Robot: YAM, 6 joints.
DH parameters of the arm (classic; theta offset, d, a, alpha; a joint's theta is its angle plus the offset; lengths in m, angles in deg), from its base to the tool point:
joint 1: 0 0.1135 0.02 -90
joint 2: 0 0 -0.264 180
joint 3: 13.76 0 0.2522 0
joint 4: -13.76 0 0.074 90
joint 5: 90 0 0 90
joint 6: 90 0.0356 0 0
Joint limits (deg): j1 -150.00..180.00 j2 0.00..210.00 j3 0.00..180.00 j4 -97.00..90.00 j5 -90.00..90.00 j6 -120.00..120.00
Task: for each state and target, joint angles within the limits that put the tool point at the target. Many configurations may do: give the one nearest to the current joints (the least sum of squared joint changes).
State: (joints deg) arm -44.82 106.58 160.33 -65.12 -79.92 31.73
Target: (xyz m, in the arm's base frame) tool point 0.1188 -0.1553 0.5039
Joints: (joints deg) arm -62.63 83.34 121.32 -94.06 -73.42 31.73
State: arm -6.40 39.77 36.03 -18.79 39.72 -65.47
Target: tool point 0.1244 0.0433 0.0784
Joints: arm 26.25 68.74 9.57 -14.69 27.03 -65.47
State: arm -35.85 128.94 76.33 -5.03 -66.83 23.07
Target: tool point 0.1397 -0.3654 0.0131
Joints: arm -73.81 135.77 69.70 -6.61 -65.03 23.07
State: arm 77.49 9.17 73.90 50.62 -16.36 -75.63
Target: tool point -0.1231 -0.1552 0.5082
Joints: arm 55.14 11.43 70.26 49.88 -20.24 -75.63
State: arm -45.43 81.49 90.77 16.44 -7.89 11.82
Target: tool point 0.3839 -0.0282 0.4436
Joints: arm -5.24 92.16 88.41 15.65 -11.34 11.82
